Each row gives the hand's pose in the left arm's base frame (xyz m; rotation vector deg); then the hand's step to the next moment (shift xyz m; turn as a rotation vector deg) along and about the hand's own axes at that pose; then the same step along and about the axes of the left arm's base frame.
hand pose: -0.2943 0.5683 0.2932 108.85 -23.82 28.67
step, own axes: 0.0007 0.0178 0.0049 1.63 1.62 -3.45
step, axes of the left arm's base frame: -0.0077 -0.0110 0.0127 0.06 2.54 3.28
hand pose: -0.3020 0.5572 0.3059 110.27 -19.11 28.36
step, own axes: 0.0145 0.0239 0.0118 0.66 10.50 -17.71
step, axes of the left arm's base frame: 0.0042 -0.0203 0.0222 -7.42 12.20 14.85
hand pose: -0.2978 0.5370 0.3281 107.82 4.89 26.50
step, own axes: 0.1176 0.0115 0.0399 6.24 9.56 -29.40
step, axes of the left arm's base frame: 0.1205 -0.0067 0.0315 -6.29 24.51 18.82
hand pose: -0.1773 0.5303 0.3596 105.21 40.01 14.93
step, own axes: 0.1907 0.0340 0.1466 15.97 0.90 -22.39
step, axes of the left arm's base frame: 0.2367 -0.0126 -0.0530 2.06 26.59 6.79
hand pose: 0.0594 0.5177 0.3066 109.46 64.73 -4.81
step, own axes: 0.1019 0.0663 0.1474 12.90 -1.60 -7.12
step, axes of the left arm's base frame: 0.1599 -0.0496 -0.0921 3.83 14.07 -2.65
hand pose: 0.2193 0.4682 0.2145 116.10 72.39 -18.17
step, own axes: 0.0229 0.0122 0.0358 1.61 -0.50 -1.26
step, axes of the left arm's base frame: 0.0273 -0.0121 -0.0326 0.16 2.09 -0.20
